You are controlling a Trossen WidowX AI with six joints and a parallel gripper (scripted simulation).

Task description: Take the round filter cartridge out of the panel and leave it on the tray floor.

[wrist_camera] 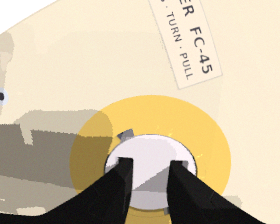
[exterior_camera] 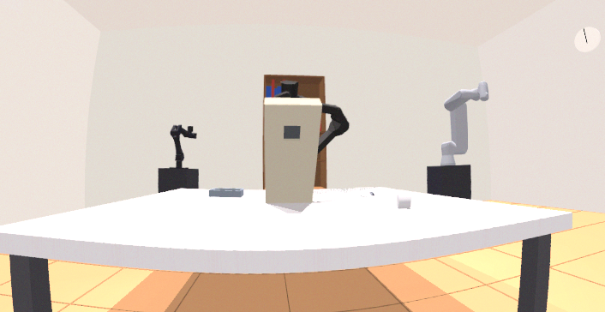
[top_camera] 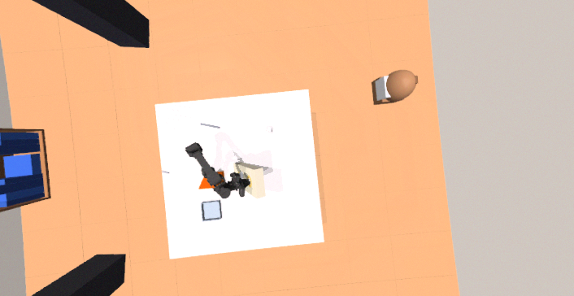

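My gripper tip is now 10 mm short of the white round filter cartridge and 10 mm above it. From my gripper tip the other things lie so: small white cylinder (90 mm ahead, 360 mm to the left, 250 mm below); then grey square tray (380 mm behind, 330 mm to the right, 260 mm below).
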